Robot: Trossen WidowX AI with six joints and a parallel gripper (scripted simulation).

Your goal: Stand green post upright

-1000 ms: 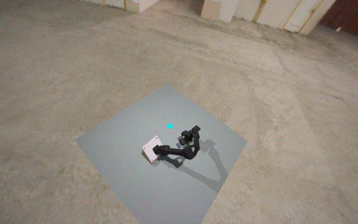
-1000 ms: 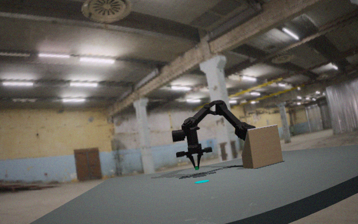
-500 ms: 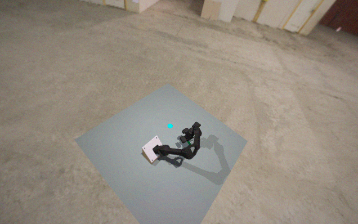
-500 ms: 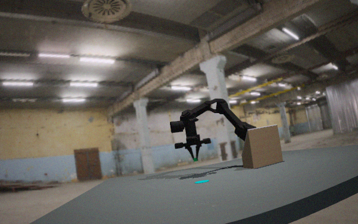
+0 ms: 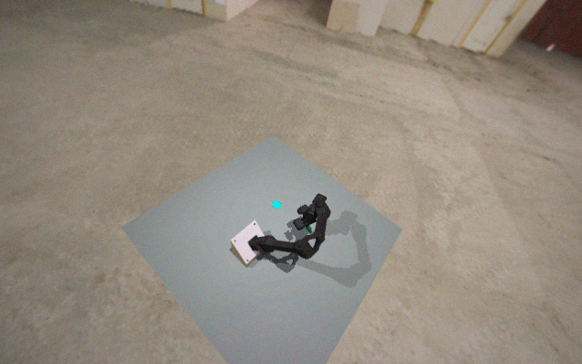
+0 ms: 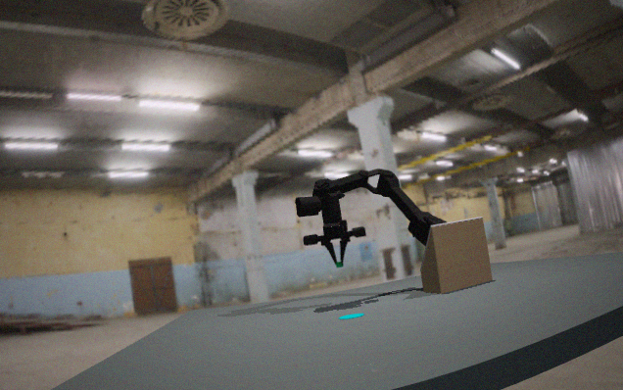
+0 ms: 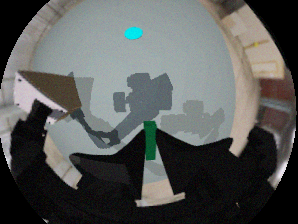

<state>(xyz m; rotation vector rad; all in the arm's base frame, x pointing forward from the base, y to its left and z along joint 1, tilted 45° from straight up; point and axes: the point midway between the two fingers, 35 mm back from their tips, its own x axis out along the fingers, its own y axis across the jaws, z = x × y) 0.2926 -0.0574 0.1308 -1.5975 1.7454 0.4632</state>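
The cyan circle lies 4 cm ahead of my gripper tip, 27 cm to the left of it and 12 cm below it. The rest, counted from my gripper tip: green post: 1 cm behind, 2 cm to the right.
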